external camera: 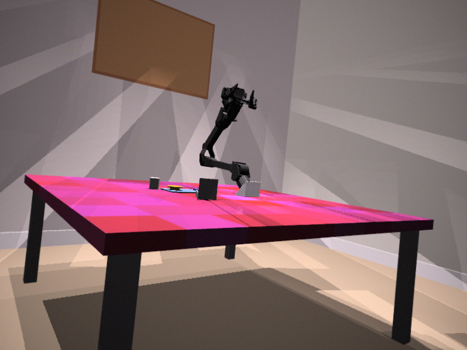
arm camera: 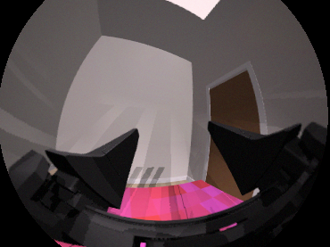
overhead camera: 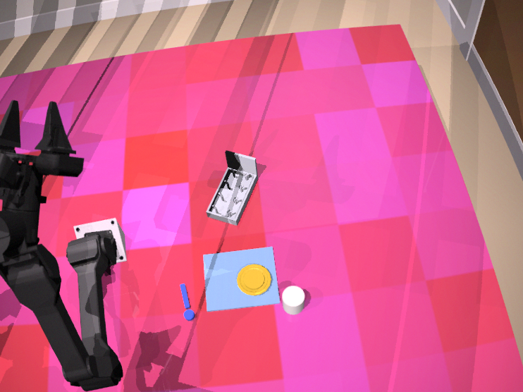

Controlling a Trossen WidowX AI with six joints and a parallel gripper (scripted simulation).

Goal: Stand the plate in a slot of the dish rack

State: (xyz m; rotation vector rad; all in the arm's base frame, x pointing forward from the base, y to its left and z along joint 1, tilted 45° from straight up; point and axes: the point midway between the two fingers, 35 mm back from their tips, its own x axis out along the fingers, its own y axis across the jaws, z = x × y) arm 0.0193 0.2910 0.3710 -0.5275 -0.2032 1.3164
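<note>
The yellow plate is 270 mm ahead of my gripper tip, 100 mm to the right of it and 500 mm below it. Also, from my gripper tip: blue spoon: 130 mm ahead, 130 mm to the right, 520 mm below; grey dish rack: 260 mm ahead, 120 mm to the left, 500 mm below; white cup: 340 mm ahead, 170 mm to the right, 500 mm below.
</note>
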